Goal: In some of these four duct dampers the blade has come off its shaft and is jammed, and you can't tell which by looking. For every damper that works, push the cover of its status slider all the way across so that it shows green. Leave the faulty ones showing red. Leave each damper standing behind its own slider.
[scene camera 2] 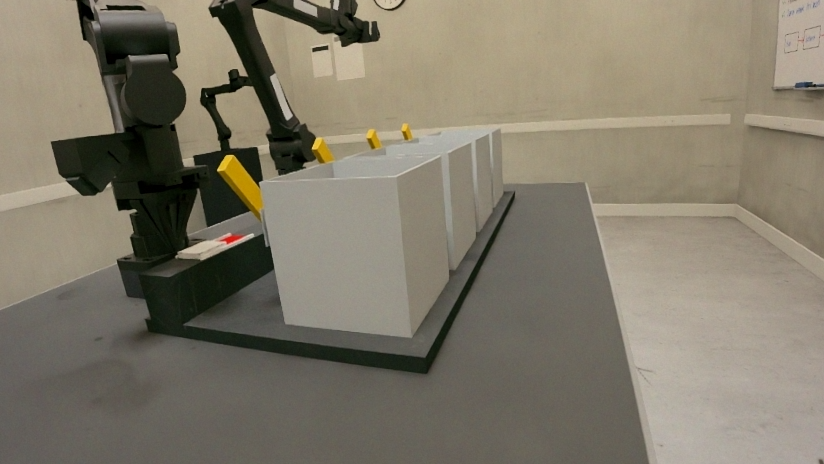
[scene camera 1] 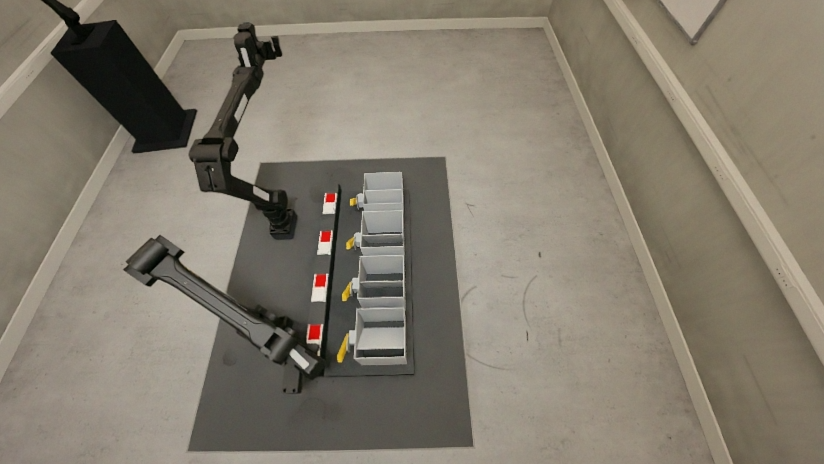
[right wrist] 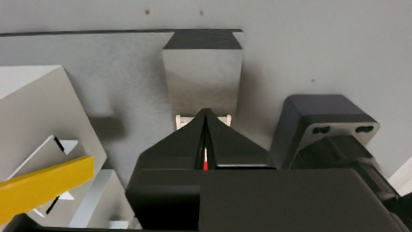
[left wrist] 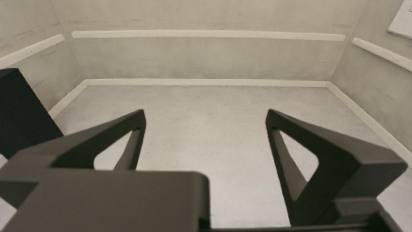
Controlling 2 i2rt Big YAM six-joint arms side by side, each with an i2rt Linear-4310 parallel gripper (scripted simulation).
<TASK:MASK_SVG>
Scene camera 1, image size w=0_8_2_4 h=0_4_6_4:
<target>damper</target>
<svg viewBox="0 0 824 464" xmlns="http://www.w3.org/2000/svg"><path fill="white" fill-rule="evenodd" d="M404 307L357 309L356 332L349 331L349 334L346 335L338 354L338 362L342 362L346 350L350 352L350 345L354 346L355 344L354 359L362 366L407 364ZM404 348L404 357L363 358L363 349ZM365 322L404 321L404 327L364 328Z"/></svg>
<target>damper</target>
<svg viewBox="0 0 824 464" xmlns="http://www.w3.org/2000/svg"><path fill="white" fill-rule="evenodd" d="M364 173L363 194L357 194L357 198L350 199L350 205L357 204L358 210L359 207L364 207L364 211L403 210L404 220L402 172Z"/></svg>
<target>damper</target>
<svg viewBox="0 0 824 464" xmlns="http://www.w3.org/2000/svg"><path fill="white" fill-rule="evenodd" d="M403 210L363 211L361 233L354 234L354 237L347 242L347 249L350 249L353 245L355 250L356 246L360 247L363 256L404 255L405 265ZM403 242L403 246L368 247L368 243Z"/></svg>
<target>damper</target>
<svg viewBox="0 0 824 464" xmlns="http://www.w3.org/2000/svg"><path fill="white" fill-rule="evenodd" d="M404 255L360 256L359 279L353 278L353 281L349 283L342 294L343 301L346 301L350 294L353 297L353 292L358 292L357 299L362 308L404 307L406 311ZM366 288L403 287L403 297L366 298ZM403 273L403 281L366 282L367 274Z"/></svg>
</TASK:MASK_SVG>
